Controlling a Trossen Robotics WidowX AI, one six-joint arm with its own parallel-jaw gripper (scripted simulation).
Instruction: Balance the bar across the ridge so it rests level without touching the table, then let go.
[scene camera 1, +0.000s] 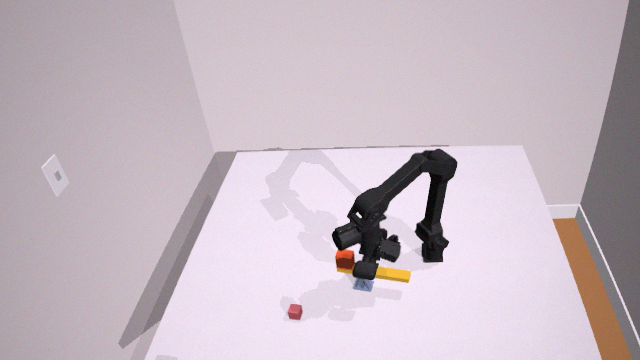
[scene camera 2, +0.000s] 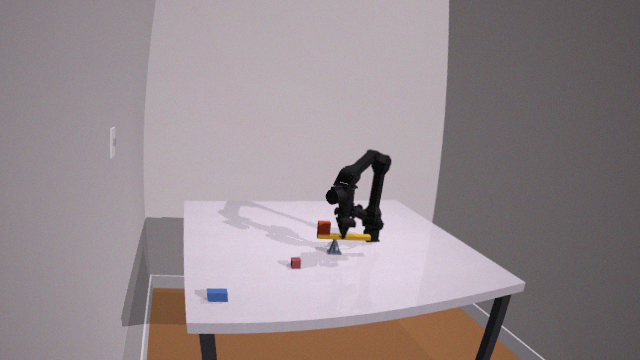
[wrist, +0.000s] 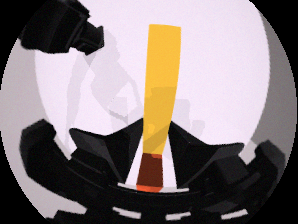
I see my gripper (scene camera 1: 371, 271) and a yellow bar (wrist: 163, 57).
My gripper is seen too in the wrist view (wrist: 156, 122).
